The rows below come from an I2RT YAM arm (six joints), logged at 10 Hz.
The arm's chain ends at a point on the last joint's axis. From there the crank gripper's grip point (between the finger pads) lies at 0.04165 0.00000 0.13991 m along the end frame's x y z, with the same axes.
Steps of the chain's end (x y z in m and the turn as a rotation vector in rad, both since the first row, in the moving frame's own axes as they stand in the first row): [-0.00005, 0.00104, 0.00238, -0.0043, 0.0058, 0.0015]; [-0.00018, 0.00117, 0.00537, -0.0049, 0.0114, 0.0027]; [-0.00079, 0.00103, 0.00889, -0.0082, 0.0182, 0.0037]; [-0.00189, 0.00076, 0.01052, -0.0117, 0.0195, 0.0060]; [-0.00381, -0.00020, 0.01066, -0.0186, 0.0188, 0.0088]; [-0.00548, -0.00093, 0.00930, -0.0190, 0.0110, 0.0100]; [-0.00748, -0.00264, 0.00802, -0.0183, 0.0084, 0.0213]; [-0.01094, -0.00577, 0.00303, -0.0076, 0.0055, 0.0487]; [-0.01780, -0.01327, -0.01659, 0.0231, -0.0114, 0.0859]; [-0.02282, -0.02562, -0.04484, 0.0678, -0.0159, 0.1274]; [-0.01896, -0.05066, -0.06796, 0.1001, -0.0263, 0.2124]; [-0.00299, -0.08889, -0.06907, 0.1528, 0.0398, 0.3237]
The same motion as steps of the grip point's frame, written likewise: [0.00076, 0.00170, 0.00213, -0.0043, 0.0058, 0.0015]; [0.00141, 0.00197, 0.00488, -0.0049, 0.0114, 0.0027]; [0.00175, 0.00233, 0.00810, -0.0082, 0.0182, 0.0037]; [0.00082, 0.00265, 0.00967, -0.0117, 0.0195, 0.0060]; [-0.00120, 0.00277, 0.00982, -0.0186, 0.0188, 0.0088]; [-0.00396, 0.00215, 0.00880, -0.0190, 0.0110, 0.0100]; [-0.00634, 0.00082, 0.00763, -0.0183, 0.0084, 0.0213]; [-0.01025, -0.00266, 0.00279, -0.0076, 0.0055, 0.0487]; [-0.01941, -0.01300, -0.01612, 0.0231, -0.0114, 0.0859]; [-0.02478, -0.02995, -0.04434, 0.0678, -0.0159, 0.1274]; [-0.02207, -0.05621, -0.06718, 0.1001, -0.0263, 0.2124]; [0.00369, -0.09560, -0.07140, 0.1528, 0.0398, 0.3237]
